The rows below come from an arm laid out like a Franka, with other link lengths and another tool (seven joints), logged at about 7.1 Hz.
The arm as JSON. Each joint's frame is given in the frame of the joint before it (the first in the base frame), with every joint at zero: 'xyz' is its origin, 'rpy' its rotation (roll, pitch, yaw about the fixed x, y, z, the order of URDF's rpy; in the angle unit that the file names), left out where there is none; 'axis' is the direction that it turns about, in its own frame. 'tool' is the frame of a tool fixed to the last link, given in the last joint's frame.
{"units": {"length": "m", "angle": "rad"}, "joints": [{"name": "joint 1", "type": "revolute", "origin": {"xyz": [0.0, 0.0, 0.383]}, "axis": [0.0, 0.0, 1.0]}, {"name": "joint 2", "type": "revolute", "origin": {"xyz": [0.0, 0.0, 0.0], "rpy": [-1.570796, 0.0, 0.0]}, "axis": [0.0, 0.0, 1.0]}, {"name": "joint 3", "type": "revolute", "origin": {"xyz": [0.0, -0.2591, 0.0], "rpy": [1.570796, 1.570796, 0.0]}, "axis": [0.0, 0.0, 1.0]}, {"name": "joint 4", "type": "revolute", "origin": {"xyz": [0.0, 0.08, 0.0], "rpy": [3.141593, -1.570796, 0.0]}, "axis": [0.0, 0.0, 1.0]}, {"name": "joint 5", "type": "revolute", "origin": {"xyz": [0.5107, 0.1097, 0.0], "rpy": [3.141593, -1.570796, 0.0]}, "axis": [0.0, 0.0, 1.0]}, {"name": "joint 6", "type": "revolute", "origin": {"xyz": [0.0, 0.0, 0.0], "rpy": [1.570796, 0.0, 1.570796]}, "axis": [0.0, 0.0, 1.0]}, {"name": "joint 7", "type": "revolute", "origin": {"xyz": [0.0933, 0.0, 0.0], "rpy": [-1.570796, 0.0, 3.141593]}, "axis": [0.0, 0.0, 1.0]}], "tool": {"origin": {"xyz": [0.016, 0.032, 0.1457], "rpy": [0.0, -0.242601, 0.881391]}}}
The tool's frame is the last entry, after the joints.
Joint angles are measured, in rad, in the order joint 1, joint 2, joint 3, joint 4, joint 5, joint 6, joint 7. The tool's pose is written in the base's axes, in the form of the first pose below.
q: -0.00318 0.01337 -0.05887 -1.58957 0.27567 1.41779 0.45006
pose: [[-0.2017, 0.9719, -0.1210, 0.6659], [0.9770, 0.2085, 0.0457, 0.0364], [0.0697, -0.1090, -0.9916, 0.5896], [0, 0, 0, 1]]
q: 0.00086 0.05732 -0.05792 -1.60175 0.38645 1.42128 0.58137
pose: [[-0.0689, 0.9780, -0.1968, 0.6799], [0.9836, 0.0996, 0.1503, 0.0547], [0.1666, -0.1832, -0.9689, 0.5615], [0, 0, 0, 1]]
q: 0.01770 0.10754 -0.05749 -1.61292 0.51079 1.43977 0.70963
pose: [[0.0657, 0.9627, -0.2623, 0.6956], [0.9641, 0.0066, 0.2655, 0.0809], [0.2573, -0.2704, -0.9277, 0.5322], [0, 0, 0, 1]]
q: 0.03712 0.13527 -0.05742 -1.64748 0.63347 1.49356 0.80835
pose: [[0.1903, 0.9389, -0.2868, 0.7087], [0.9229, -0.0715, 0.3783, 0.1049], [0.3347, -0.3367, -0.8801, 0.5069], [0, 0, 0, 1]]
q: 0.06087 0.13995 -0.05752 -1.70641 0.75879 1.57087 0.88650
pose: [[0.3103, 0.9076, -0.2827, 0.7174], [0.8605, -0.1418, 0.4892, 0.1275], [0.4040, -0.3951, -0.8251, 0.4847], [0, 0, 0, 1]]
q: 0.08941 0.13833 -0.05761 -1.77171 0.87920 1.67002 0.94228
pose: [[0.4204, 0.8721, -0.2505, 0.7249], [0.7827, -0.2089, 0.5864, 0.1477], [0.4590, -0.4426, -0.7703, 0.4625], [0, 0, 0, 1]]
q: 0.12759 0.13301 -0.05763 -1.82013 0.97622 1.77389 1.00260
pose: [[0.5172, 0.8311, -0.2044, 0.7314], [0.7041, -0.2774, 0.6536, 0.1692], [0.4865, -0.4820, -0.7287, 0.4491], [0, 0, 0, 1]]
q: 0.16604 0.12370 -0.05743 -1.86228 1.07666 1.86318 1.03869
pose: [[0.5883, 0.7932, -0.1571, 0.7340], [0.6222, -0.3200, 0.7145, 0.1899], [0.5165, -0.5181, -0.6818, 0.4413], [0, 0, 0, 1]]
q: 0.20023 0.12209 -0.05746 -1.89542 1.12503 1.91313 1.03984
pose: [[0.6114, 0.7778, -0.1458, 0.7297], [0.5933, -0.3286, 0.7348, 0.2092], [0.5236, -0.5358, -0.6624, 0.4269], [0, 0, 0, 1]]
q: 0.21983 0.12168 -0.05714 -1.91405 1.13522 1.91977 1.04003
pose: [[0.6140, 0.7721, -0.1638, 0.7229], [0.5972, -0.3187, 0.7361, 0.2224], [0.5161, -0.5498, -0.6568, 0.4163], [0, 0, 0, 1]]
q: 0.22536 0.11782 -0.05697 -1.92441 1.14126 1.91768 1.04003
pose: [[0.6156, 0.7689, -0.1727, 0.7193], [0.5973, -0.3123, 0.7387, 0.2264], [0.5141, -0.5578, -0.6516, 0.4132], [0, 0, 0, 1]]
